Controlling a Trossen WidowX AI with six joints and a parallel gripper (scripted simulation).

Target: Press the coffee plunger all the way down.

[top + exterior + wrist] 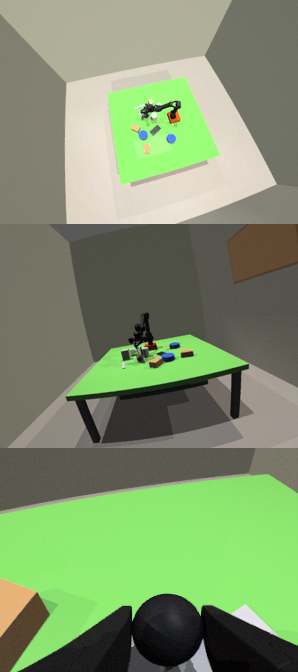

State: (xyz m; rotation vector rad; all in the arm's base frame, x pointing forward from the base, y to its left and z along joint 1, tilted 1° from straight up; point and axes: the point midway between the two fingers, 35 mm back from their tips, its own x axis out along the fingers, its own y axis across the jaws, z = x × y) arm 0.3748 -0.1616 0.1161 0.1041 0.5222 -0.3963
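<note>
The coffee press is 8 cm below my gripper tip, 4 cm behind it and 2 cm to the left of it. Round my gripper tip: white bar: 17 cm below, 16 cm to the right, 2 cm behind; dark flat plate: 26 cm to the left, 17 cm below, 11 cm behind.
</note>
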